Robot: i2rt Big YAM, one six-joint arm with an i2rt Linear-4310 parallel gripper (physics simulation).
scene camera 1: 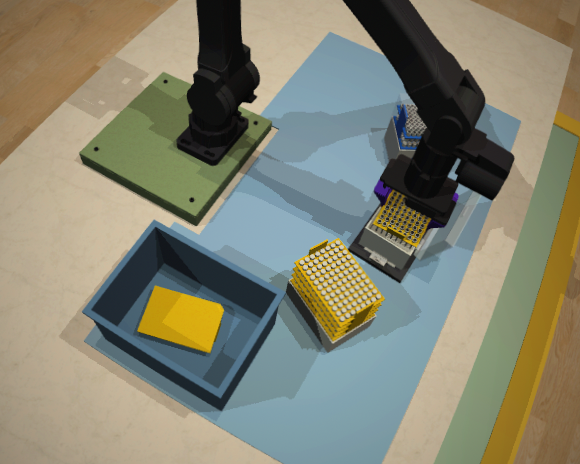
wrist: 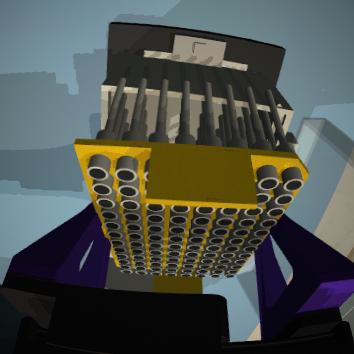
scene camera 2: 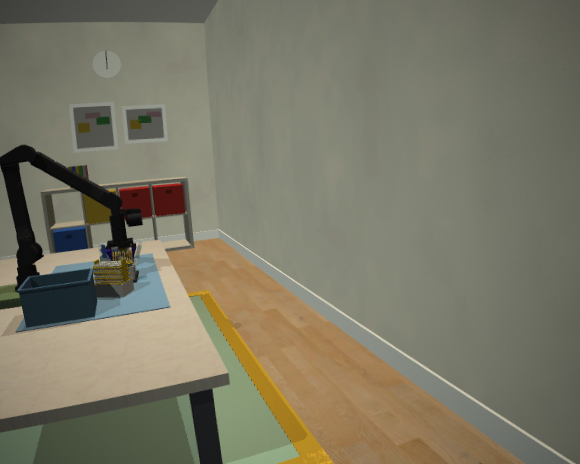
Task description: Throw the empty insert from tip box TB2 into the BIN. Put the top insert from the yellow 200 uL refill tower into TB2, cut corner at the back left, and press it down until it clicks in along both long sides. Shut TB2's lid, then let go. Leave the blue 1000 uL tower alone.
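My gripper is shut on a yellow insert filled with grey tips, its purple fingers along the long sides. The insert is above TB2, a grey box on a dark base; tips point down into it, and a gap shows between plate and rim. Tip depth is unclear. TB2's clear lid stands open beside it. The yellow tower stands nearer the BIN, where the empty yellow insert lies.
The blue tower stands behind TB2, partly hidden by the arm. The arm's base is on a green board at the left. The blue mat lies under the boxes, with the table edge beyond its right side.
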